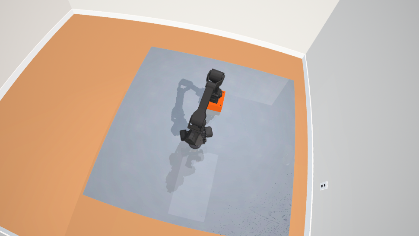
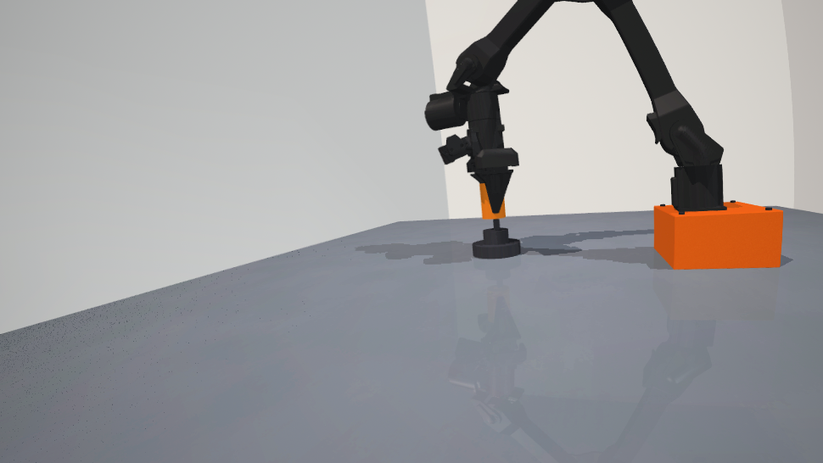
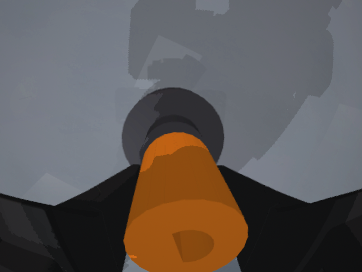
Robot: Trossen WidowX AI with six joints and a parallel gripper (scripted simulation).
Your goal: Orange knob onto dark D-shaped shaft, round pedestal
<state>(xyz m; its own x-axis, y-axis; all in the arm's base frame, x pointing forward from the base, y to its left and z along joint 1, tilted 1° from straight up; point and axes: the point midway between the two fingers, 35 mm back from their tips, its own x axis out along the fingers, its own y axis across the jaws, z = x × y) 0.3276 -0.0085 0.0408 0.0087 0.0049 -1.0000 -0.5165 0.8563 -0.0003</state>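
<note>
The orange knob is 20 mm above my gripper tip. Round my gripper tip: round dark pedestal: 40 mm below.
</note>
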